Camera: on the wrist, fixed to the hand. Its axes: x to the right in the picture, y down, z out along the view.
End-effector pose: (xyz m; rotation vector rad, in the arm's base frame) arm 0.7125 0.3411 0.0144 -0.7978 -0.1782 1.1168
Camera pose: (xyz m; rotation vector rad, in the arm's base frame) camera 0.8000 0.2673 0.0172 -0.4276 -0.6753 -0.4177
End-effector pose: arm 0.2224 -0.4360 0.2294 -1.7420 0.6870 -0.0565
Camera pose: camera 0.2061 -0.4828 0.3327 -1.8852 -0.8523 -1.1308
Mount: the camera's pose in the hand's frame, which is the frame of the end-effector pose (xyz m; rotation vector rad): -0.0238 -0.0806 -0.0778 -0.0282 0.0074 -1.6131
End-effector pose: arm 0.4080 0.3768 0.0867 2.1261 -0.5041 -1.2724
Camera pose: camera 0.4669 0.4745 0.0764 -2.0074 -1.3222 1.5996
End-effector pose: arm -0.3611 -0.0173 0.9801 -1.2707 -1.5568 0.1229
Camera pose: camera -0.3575 -0.1086 1.0491 0.2419 -2.1123 -0.9104
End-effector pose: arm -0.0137 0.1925 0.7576 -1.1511 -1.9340 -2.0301
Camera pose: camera -0.0758 0.1279 0.6863 -0.4928 1.7477 1.2674
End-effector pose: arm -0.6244 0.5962 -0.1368 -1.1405 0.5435 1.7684
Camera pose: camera -0.5146 0.5645 -0.1434 -1.0363 -0.4017 0.3463
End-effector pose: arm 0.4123 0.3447 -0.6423 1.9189 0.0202 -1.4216
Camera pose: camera 0.4332 0.4563 -0.6570 -1.4726 -1.6016 1.8708
